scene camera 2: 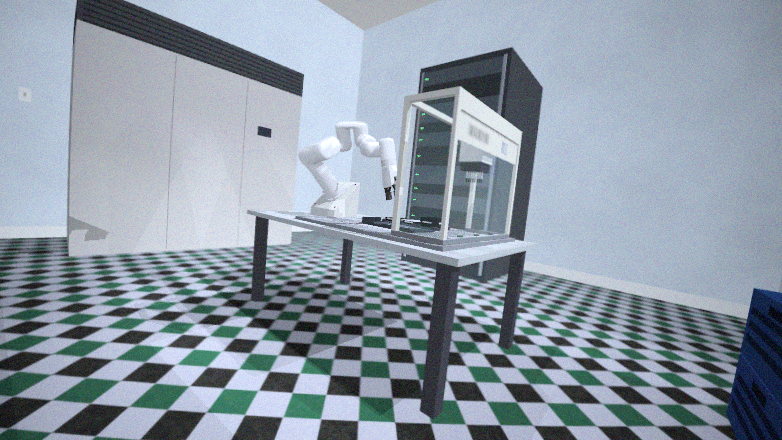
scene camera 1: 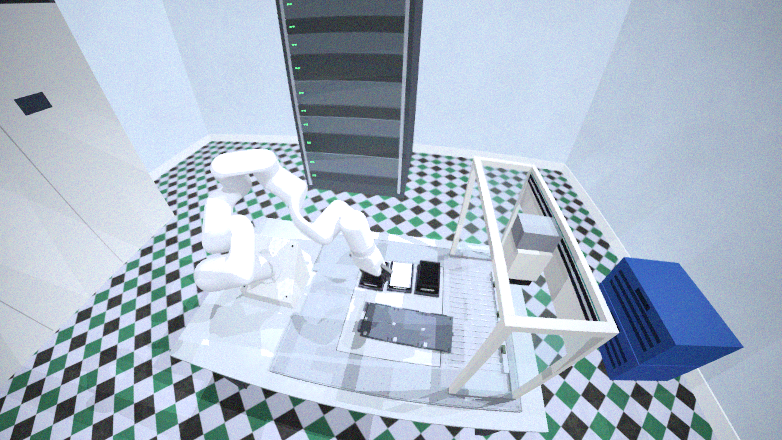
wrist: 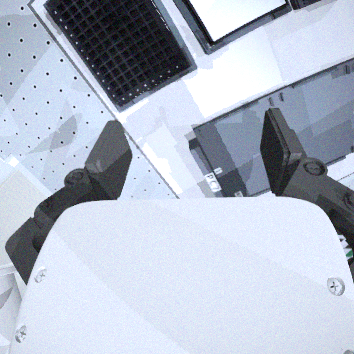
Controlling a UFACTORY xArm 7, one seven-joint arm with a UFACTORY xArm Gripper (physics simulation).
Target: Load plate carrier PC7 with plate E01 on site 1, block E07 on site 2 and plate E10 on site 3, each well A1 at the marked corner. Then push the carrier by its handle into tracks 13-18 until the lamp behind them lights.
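Frame: origin at the arm's base, x back, y right, z up, level; metres.
Seen in the pictures: gripper, fingertip midpoint: [scene camera 2: 393,199] [scene camera 1: 375,275] [wrist: 192,131]; arm's base, link origin: [scene camera 2: 335,193] [scene camera 1: 267,265].
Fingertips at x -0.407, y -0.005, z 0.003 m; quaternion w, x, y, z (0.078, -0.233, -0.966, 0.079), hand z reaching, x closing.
Pixels of each thing's top centre, then the offset from my fingertips to it. "*": a spot on its surface instead.
- white-topped plate, top centre: [scene camera 1: 401,274] dx -0.091, dy -0.085, dz -0.095 m
- black item, top centre: [scene camera 1: 429,273] [scene camera 2: 434,217] dx -0.198, dy -0.077, dz -0.068 m
- dark plate carrier, top centre: [wrist: 328,132] [scene camera 1: 407,323] [scene camera 2: 396,221] dx -0.123, dy +0.129, dz -0.091 m
- grey pipetting head, surface spot: [scene camera 1: 535,232] * dx -0.402, dy +0.097, dz +0.338 m
My gripper [scene camera 1: 386,270] [scene camera 2: 391,191] [wrist: 192,131] is open and empty. It hangs above the deck near a dark item with a grid of square wells [scene camera 1: 371,281] [wrist: 125,50], the left one in a row of three. A white-topped plate [scene camera 1: 400,275] [wrist: 240,14] is in the middle of the row. A black item [scene camera 1: 428,276] is at the right, its corner showing in the wrist view [wrist: 303,2]. Their E labels cannot be read. The dark plate carrier [scene camera 1: 406,327] [wrist: 310,125], with its PC7 label in the wrist view, lies flat in front of the row. No plate shows on it.
The grooved tracks [scene camera 1: 469,320] lie right of the carrier. A white open frame [scene camera 1: 493,229] [scene camera 2: 452,164] stands over the deck's right end, with a grey pipetting head [scene camera 1: 535,232] inside. A blue cabinet [scene camera 1: 667,311] and a dark server rack [scene camera 1: 349,95] stand off the table.
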